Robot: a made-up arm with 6 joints.
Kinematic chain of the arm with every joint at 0, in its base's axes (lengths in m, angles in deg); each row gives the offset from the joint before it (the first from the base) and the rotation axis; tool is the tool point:
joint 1: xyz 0 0 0.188 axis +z
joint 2: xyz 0 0.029 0 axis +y
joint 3: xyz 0 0 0.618 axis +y
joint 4: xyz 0 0 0.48 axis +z
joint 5: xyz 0 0 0 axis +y
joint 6: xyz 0 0 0.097 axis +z
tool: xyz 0 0 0
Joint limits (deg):
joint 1: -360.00..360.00
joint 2: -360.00..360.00
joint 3: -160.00..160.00
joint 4: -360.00..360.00
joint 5: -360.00..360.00
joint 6: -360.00..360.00
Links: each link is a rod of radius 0.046 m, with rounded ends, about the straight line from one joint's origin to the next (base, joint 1, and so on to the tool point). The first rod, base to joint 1, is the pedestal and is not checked.
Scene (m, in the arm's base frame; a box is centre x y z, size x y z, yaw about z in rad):
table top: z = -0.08
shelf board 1: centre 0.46 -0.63 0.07 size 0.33 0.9 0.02 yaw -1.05
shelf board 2: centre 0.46 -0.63 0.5 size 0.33 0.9 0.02 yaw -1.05
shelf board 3: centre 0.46 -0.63 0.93 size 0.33 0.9 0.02 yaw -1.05
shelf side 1: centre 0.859 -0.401 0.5 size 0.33 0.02 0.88 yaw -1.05
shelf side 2: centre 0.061 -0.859 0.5 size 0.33 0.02 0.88 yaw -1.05
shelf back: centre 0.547 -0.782 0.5 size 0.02 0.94 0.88 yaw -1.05
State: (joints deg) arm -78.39 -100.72 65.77 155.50 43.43 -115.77
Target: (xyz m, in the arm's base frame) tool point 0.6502 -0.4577 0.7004
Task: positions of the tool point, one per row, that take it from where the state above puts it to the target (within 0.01 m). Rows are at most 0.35 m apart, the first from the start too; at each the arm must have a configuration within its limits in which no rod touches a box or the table.
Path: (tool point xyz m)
1: -0.2073 0.7903 0.7461
2: -0.2068 0.5594 0.9360
3: -0.1330 0.3113 1.0449
4: 0.0031 0.0854 1.0674
5: 0.1773 -0.0871 1.0078
6: 0.3580 -0.1887 0.8790
7: 0.5119 -0.2168 0.7005
8: 0.5919 -0.3312 0.7116
9: 0.6502 -0.4577 0.7003

